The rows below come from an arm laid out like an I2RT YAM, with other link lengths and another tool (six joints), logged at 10 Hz.
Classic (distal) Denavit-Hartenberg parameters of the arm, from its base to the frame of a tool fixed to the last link. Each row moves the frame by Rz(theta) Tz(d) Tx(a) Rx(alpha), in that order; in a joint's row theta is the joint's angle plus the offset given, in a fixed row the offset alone. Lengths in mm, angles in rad.
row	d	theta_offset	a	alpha
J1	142.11	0	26.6	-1.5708
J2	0	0	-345.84	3.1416
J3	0	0.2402	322.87	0
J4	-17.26	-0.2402	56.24	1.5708
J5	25.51	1.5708	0	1.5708
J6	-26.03	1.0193	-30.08	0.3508
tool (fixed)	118.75	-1.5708	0	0
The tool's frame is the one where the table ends.
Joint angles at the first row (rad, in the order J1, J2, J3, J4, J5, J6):
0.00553 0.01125 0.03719 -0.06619 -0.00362 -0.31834
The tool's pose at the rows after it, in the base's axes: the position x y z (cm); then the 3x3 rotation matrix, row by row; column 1 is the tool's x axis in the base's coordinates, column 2 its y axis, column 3 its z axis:
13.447 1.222 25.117; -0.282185 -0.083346 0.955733; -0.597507 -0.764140 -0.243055; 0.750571 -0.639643 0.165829
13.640 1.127 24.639; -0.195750 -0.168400 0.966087; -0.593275 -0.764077 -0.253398; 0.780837 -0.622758 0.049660
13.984 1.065 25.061; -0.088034 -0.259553 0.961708; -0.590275 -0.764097 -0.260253; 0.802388 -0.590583 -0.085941
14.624 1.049 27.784; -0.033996 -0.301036 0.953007; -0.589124 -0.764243 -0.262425; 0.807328 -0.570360 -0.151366
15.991 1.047 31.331; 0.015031 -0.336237 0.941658; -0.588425 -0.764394 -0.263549; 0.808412 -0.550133 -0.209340
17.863 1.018 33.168; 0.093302 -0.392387 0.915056; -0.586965 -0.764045 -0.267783; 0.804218 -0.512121 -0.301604
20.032 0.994 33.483; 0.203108 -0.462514 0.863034; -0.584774 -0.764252 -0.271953; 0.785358 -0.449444 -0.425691
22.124 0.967 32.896; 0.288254 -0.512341 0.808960; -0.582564 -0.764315 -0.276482; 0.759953 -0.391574 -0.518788
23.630 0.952 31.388; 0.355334 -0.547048 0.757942; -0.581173 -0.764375 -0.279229; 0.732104 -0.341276 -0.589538
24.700 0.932 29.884; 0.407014 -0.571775 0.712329; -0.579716 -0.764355 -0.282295; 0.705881 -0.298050 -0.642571
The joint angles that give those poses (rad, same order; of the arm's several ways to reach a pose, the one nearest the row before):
0.00543 0.02645 0.06696 -0.14293 0.02832 -0.31797
0.00549 0.07309 0.10243 -0.25308 0.03944 -0.31759
0.00545 0.16648 0.17108 -0.36948 0.04665 -0.31723
0.00545 0.27754 0.28020 -0.43621 0.04895 -0.31723
0.00550 0.41446 0.41525 -0.49575 0.05014 -0.31721
0.00554 0.54988 0.51976 -0.56479 0.05437 -0.31643
0.00552 0.68874 0.60140 -0.64795 0.05855 -0.31644
0.00555 0.80627 0.64871 -0.69027 0.06315 -0.31642
0.00551 0.89322 0.65785 -0.70363 0.06579 -0.31645
0.00551 0.96151 0.65824 -0.70898 0.06885 -0.31645

